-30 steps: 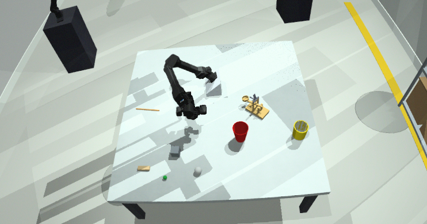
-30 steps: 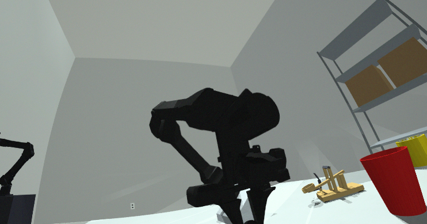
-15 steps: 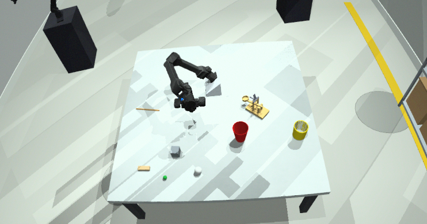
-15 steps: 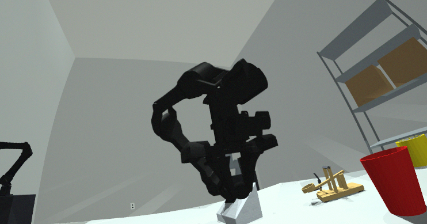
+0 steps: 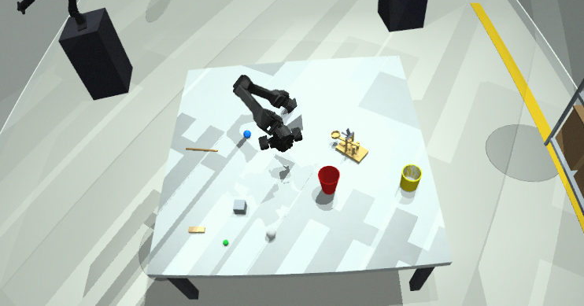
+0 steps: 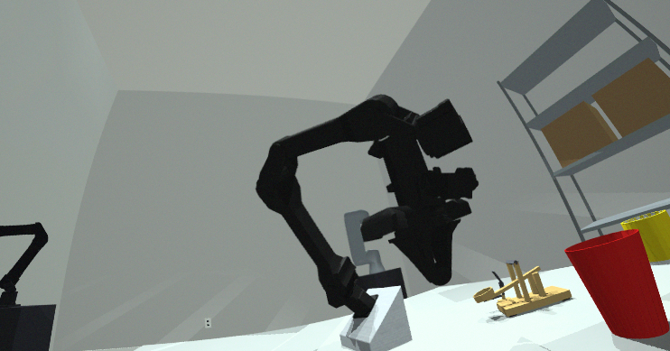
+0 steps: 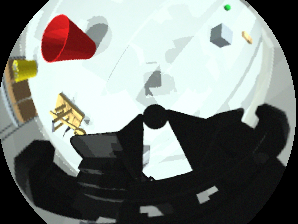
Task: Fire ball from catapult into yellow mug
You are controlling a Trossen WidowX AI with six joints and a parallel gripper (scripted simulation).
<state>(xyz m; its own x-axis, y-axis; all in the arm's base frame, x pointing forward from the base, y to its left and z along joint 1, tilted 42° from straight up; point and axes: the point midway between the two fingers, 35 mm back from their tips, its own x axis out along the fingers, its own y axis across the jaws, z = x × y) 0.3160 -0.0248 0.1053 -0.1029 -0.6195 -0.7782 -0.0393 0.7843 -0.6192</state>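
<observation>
The wooden catapult is 310 mm to the left of my gripper tip, 90 mm below it and 70 mm behind it. The rest, counted from my gripper tip: black ball: 10 mm above; blue ball: 230 mm behind, 160 mm to the right, 120 mm below; red cup: 170 mm to the left, 160 mm ahead, 110 mm below.
</observation>
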